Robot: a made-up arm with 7 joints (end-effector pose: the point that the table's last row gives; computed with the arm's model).
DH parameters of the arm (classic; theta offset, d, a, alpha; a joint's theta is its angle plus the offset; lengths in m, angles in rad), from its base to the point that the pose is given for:
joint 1: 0 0.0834 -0.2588 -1.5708
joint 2: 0 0.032 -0.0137 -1.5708
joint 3: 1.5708 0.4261 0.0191 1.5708
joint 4: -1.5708 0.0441 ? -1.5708
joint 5: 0 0.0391 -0.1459 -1.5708
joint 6: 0 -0.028 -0.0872 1.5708
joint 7: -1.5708 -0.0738 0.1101 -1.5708
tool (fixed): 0 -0.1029 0 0
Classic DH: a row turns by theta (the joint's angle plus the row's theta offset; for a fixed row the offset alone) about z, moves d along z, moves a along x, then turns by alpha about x.
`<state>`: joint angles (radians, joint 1 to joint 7).
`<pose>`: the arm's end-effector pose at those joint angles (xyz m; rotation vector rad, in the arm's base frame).
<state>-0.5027 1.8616 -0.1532 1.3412 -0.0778 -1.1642 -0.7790</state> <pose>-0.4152 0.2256 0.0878 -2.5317 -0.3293 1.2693</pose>
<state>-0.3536 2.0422 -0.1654 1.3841 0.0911 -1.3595 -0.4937</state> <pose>-0.4904 0.1181 0.0560 -2.1810 -0.2084 1.9802</pose>
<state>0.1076 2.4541 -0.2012 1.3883 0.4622 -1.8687 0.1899</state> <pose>-0.5887 -0.2794 0.1463 0.8569 -0.2671 -2.7231</pose>
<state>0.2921 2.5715 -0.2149 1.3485 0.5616 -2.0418 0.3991</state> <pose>-0.5345 -0.4151 0.2058 0.5240 -0.4457 -2.6118</pose>
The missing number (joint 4, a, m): 0.2493
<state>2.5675 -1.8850 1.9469 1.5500 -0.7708 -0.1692 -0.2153</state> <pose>-0.1107 -0.0660 0.2711 -2.1626 -1.0795 -0.4013</pose>
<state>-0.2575 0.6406 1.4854 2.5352 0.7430 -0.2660 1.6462</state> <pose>-0.8011 0.0215 -0.3092 0.3718 1.3777 1.4405</pose>
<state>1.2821 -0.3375 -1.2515 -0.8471 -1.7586 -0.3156 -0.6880</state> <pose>0.0368 -0.5101 -0.3406 -1.5597 0.3746 0.4641</pose>
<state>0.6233 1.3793 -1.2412 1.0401 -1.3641 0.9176 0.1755</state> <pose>-0.4934 -0.6233 -0.0369 -0.9719 -1.6584 -2.1175</pose>
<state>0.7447 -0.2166 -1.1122 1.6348 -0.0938 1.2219 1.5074</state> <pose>-0.1571 0.0675 -0.3118 1.5704 -0.8173 1.3386</pose>
